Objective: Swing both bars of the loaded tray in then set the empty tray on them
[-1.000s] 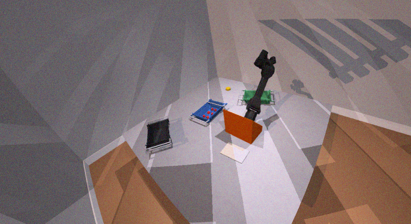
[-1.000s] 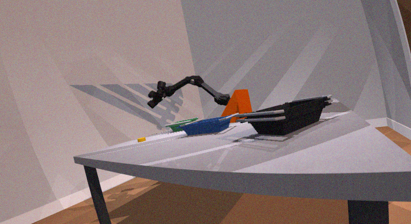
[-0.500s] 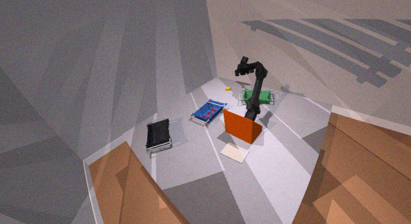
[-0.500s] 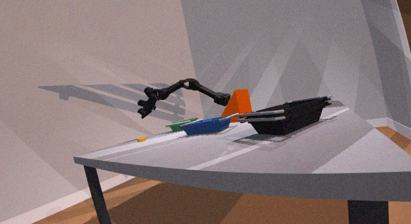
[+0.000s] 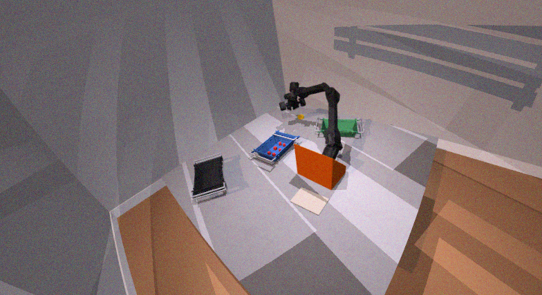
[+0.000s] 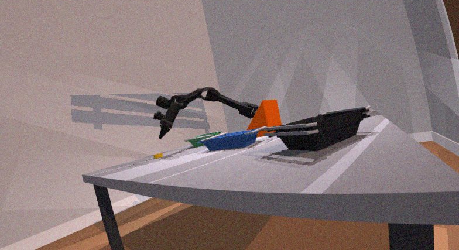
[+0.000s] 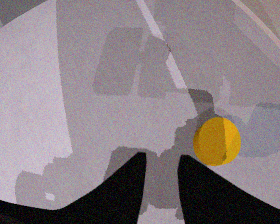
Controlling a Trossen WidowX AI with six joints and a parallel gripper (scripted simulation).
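Now: gripper tip 37 cm past the green tray, 8 cm to the left of it and 6 cm above it. From my gripper tip the other things lie so: beige flat card (61 cm behind, 48 cm to the left, 10 cm below); yellow block (1 cm behind, 8 cm to the right, 9 cm below).
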